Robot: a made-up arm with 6 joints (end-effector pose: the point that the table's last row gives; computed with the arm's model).
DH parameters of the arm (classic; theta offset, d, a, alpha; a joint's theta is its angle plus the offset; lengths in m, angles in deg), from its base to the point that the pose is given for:
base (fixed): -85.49 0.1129 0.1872 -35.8
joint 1: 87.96 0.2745 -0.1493 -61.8
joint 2: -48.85 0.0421 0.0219 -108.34
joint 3: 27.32 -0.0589 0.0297 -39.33
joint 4: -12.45 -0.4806 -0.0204 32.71
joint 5: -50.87 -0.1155 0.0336 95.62
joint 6: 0 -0.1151 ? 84.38
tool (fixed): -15.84 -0.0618 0 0
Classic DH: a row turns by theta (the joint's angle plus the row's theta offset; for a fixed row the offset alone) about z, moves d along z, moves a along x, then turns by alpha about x.
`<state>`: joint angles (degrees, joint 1 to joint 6).
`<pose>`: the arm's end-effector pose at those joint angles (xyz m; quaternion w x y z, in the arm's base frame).
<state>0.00 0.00 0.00 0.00 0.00 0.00</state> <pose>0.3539 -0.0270 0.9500 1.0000 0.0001 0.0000 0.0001</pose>
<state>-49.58 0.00 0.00 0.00 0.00 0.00</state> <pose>0.4852 0.0934 0.8489 0.9079 -0.2445 -0.0193 -0.3400</pose>
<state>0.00 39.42 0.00 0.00 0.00 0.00</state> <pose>0.5735 0.0123 0.7135 0.9414 0.0782 0.3041 0.1231</pose>
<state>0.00 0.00 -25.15 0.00 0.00 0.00</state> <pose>0.2695 0.1113 0.9362 0.9760 -0.0371 -0.0013 0.2146</pose>
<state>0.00 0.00 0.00 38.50 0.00 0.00</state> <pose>0.2835 -0.0574 0.9920 0.9441 -0.1022 -0.1459 -0.2773</pose>
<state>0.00 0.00 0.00 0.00 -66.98 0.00</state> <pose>0.3530 0.1404 0.9501 0.8339 0.0000 -0.0001 0.5519</pose>
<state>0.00 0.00 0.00 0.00 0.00 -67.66</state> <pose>0.3720 -0.0320 1.0487 0.8307 0.1513 -0.5330 -0.0545</pose>
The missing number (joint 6, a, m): 0.0659
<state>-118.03 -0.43 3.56 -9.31 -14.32 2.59</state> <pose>0.7067 -0.0499 0.7087 0.6354 -0.4529 0.0504 -0.6234</pose>
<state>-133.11 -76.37 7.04 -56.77 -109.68 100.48</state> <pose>0.8978 -0.0328 0.1312 0.2098 0.3977 -0.8844 0.1248</pose>
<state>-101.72 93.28 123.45 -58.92 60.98 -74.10</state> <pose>0.0084 -0.3256 0.8125 0.2164 0.5357 -0.1947 0.7926</pose>
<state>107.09 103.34 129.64 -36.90 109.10 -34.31</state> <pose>0.4011 0.1635 0.5496 0.7588 -0.5872 -0.1707 -0.2242</pose>
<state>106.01 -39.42 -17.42 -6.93 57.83 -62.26</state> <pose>0.3958 -0.8076 0.6993 0.6332 0.6900 -0.3024 -0.1776</pose>
